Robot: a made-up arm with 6 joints. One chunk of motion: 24 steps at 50 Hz.
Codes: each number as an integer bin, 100 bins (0 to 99) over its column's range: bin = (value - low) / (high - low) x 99, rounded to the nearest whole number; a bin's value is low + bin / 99 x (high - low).
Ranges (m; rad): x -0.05..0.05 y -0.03..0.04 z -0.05..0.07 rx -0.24..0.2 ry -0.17..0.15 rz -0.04..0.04
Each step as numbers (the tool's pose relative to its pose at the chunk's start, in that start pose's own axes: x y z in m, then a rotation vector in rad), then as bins.
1 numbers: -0.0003 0.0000 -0.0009 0.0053 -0.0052 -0.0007
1 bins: 49 42 41 55 51 49
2 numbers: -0.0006 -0.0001 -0.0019 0.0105 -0.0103 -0.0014
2 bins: 49 42 40 56 49 48
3 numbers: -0.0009 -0.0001 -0.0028 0.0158 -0.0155 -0.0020
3 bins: 49 42 39 58 48 47
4 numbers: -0.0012 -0.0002 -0.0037 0.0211 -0.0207 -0.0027
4 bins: 48 42 38 59 46 46
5 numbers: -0.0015 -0.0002 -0.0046 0.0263 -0.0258 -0.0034
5 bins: 48 42 37 60 45 45
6 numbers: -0.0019 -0.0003 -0.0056 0.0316 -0.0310 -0.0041
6 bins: 48 42 37 61 43 44
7 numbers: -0.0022 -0.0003 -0.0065 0.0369 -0.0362 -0.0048
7 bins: 47 42 36 62 41 44
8 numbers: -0.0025 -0.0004 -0.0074 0.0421 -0.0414 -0.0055
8 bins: 47 42 35 63 40 43
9 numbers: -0.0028 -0.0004 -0.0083 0.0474 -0.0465 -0.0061
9 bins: 47 42 34 65 38 42
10 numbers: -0.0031 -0.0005 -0.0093 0.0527 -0.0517 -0.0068
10 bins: 46 42 34 66 37 41
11 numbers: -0.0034 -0.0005 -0.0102 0.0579 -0.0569 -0.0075
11 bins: 46 42 33 67 35 40
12 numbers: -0.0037 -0.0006 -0.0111 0.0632 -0.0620 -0.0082
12 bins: 46 42 32 68 33 39
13 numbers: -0.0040 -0.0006 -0.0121 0.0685 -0.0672 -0.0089
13 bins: 46 42 31 69 32 38
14 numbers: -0.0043 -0.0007 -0.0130 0.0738 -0.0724 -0.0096
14 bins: 45 41 31 71 30 38
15 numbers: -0.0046 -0.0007 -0.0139 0.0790 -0.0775 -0.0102
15 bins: 45 41 30 72 29 37
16 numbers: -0.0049 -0.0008 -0.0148 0.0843 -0.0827 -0.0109
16 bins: 45 41 29 73 27 36
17 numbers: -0.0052 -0.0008 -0.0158 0.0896 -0.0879 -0.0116
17 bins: 44 41 28 74 25 35
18 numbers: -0.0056 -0.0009 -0.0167 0.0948 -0.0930 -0.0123
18 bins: 44 41 27 75 24 34
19 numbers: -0.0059 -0.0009 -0.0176 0.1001 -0.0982 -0.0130
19 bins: 44 41 27 77 22 33
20 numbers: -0.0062 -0.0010 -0.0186 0.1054 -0.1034 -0.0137
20 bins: 43 41 26 78 21 33
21 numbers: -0.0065 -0.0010 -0.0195 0.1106 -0.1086 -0.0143
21 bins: 43 41 25 79 19 32
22 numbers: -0.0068 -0.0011 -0.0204 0.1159 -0.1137 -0.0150
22 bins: 43 41 24 80 17 31
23 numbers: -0.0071 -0.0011 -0.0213 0.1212 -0.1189 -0.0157
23 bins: 42 41 24 81 16 30
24 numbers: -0.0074 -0.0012 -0.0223 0.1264 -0.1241 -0.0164
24 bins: 42 41 23 82 14 29
